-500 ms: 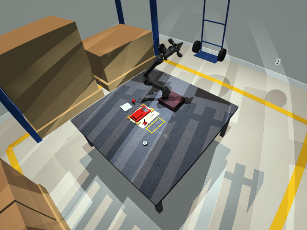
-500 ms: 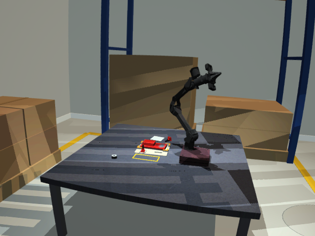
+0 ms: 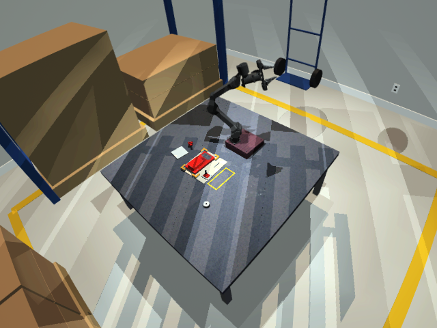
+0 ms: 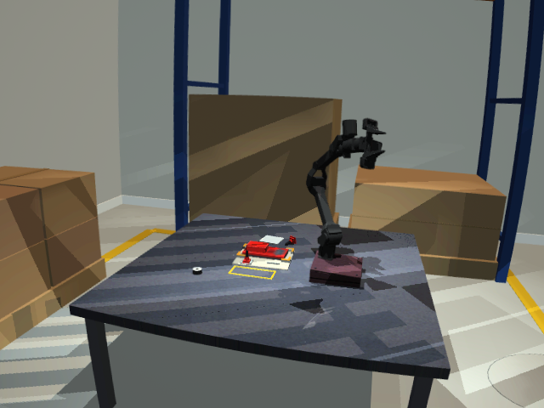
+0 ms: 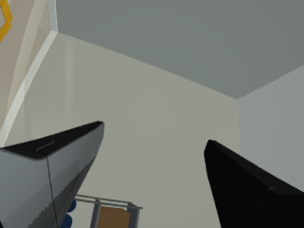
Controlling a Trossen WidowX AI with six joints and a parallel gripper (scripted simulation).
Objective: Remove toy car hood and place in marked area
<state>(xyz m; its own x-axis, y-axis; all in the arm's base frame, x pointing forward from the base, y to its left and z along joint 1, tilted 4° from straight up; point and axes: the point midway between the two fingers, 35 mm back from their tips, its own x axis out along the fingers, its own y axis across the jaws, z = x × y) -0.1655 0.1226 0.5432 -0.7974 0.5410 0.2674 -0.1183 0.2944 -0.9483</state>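
The hood is 57 cm ahead of my gripper tip, 17 cm to the right of it and 56 cm below it. The rest, counted from my gripper tip: grey ring: 70 cm ahead, 15 cm to the left, 59 cm below; white sheet: 59 cm ahead, 38 cm to the right, 59 cm below.
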